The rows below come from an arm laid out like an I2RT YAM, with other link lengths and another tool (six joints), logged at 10 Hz.
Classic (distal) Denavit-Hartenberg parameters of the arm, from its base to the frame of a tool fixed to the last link. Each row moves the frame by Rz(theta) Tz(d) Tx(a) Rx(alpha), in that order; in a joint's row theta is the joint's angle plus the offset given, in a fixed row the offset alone. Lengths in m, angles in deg.
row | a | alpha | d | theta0
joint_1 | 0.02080 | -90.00 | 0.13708 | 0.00
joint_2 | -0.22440 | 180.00 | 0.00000 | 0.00
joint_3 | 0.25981 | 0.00 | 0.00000 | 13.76
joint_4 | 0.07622 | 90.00 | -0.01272 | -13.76
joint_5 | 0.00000 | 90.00 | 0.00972 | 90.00
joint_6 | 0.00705 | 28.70 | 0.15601 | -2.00
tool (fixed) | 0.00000 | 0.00 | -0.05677 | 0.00
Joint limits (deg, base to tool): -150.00..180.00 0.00..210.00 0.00..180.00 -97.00..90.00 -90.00..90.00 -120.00..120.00
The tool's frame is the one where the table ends.
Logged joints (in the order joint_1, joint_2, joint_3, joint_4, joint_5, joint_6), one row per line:
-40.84 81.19 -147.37 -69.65 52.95 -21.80
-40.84 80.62 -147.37 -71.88 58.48 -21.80
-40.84 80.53 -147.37 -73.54 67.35 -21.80
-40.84 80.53 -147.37 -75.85 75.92 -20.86
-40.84 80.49 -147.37 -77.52 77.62 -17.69
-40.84 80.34 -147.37 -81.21 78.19 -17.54
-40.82 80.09 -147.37 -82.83 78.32 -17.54
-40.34 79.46 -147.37 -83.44 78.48 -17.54
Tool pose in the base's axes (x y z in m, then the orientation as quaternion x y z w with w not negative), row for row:
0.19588 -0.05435 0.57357 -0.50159 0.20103 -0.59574 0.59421
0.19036 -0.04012 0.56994 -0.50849 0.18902 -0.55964 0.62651
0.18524 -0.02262 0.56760 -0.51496 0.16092 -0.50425 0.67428
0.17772 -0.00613 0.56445 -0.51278 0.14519 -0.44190 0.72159
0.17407 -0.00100 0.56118 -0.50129 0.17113 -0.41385 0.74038
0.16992 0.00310 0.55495 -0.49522 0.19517 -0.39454 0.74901
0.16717 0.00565 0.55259 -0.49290 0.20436 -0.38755 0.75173
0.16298 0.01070 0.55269 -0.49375 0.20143 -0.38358 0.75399
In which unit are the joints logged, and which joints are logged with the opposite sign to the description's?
The joints are logged in degrees. Opposite sign: joint_3, joint_5.
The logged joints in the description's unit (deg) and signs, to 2 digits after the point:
-40.84 81.19 147.37 -69.65 -52.95 -21.80
-40.84 80.62 147.37 -71.88 -58.48 -21.80
-40.84 80.53 147.37 -73.54 -67.35 -21.80
-40.84 80.53 147.37 -75.85 -75.92 -20.86
-40.84 80.49 147.37 -77.52 -77.62 -17.69
-40.84 80.34 147.37 -81.21 -78.19 -17.54
-40.82 80.09 147.37 -82.83 -78.32 -17.54
-40.34 79.46 147.37 -83.44 -78.48 -17.54

